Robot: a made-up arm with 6 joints. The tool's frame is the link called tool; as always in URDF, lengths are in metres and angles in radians.
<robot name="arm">
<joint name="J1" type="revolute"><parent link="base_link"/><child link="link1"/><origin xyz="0 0 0.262" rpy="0 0 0"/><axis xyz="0 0 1"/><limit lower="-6.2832" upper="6.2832"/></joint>
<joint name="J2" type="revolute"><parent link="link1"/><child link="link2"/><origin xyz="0 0 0" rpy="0 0 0"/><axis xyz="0 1 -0.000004"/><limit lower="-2.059" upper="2.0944"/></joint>
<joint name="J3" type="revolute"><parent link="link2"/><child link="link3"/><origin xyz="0.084 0 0.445" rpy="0 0 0"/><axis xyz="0 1 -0.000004"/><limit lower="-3.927" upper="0.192"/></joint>
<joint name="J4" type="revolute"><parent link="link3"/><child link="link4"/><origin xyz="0.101 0 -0.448" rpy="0 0 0"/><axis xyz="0 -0.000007 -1"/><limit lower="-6.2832" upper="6.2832"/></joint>
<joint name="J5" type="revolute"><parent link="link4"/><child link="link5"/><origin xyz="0 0 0" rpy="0 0 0"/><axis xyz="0 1 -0.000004"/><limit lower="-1.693" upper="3.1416"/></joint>
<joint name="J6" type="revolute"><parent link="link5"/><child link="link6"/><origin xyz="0.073 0 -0.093" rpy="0 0 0"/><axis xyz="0 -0.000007 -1"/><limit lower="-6.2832" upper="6.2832"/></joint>
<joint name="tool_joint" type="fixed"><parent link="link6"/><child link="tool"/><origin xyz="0 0 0" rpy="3.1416 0 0"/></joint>
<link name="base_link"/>
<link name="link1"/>
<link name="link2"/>
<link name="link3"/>
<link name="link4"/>
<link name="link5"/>
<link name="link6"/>
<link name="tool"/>
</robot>
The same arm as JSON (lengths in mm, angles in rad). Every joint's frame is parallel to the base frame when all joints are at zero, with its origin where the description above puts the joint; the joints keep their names.
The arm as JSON. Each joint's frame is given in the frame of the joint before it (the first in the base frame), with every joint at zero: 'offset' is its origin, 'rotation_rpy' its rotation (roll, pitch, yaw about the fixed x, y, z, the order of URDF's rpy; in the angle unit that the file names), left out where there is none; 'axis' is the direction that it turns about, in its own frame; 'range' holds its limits. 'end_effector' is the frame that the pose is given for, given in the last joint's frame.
{"length_unit": "mm", "angle_unit": "rad", "chain": [{"id": "J1", "offset": [0.0, 0.0, 262.0], "axis": "+z", "range": [-6.2832, 6.2832]}, {"id": "J2", "offset": [0.0, 0.0, 0.0], "axis": "+y", "range": [-2.059, 2.0944]}, {"id": "J3", "offset": [84.0, 0.0, 445.0], "axis": "+y", "range": [-3.927, 0.192]}, {"id": "J4", "offset": [101.0, 0.0, -448.0], "axis": "-z", "range": [-6.2832, 6.2832]}, {"id": "J5", "offset": [0.0, 0.0, 0.0], "axis": "+y", "range": [-1.693, 3.1416]}, {"id": "J6", "offset": [73.0, 0.0, -93.0], "axis": "-z", "range": [-6.2832, 6.2832]}], "end_effector": {"offset": [0.0, 0.0, 0.0], "rotation_rpy": [-3.1416, 0.0, 0.0]}}
